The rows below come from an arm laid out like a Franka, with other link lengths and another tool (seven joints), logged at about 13 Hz.
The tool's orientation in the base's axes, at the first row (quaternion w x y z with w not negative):
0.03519 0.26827 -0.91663 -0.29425
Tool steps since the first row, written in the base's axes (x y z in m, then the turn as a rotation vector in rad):
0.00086 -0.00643 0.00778 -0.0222 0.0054 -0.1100
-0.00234 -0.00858 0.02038 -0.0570 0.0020 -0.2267
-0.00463 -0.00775 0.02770 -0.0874 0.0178 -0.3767
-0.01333 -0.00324 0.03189 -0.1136 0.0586 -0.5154
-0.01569 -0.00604 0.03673 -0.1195 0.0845 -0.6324
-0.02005 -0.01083 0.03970 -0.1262 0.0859 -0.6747
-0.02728 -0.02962 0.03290 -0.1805 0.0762 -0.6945
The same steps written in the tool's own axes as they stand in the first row. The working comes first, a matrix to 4 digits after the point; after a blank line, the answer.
The tool's axes in the first row as the columns of a matrix, in the base's axes (used below as rounded here):
-0.8536 -0.4711 -0.2224
-0.5125 0.6829 0.5206
-0.0934 0.5583 -0.8244

0.00183 -0.00045 -0.00995 0.0265 -0.0473 0.0984
0.00449 0.00662 -0.02075 0.0688 -0.0983 0.2006
0.00534 0.01235 -0.02584 0.1007 -0.1570 0.3393
0.01006 0.02187 -0.02501 0.1151 -0.1942 0.4807
0.01306 0.02377 -0.02994 0.1178 -0.2391 0.5919
0.01896 0.02421 -0.03391 0.1267 -0.2586 0.6290
0.03539 0.01099 -0.03648 0.1799 -0.2507 0.6524

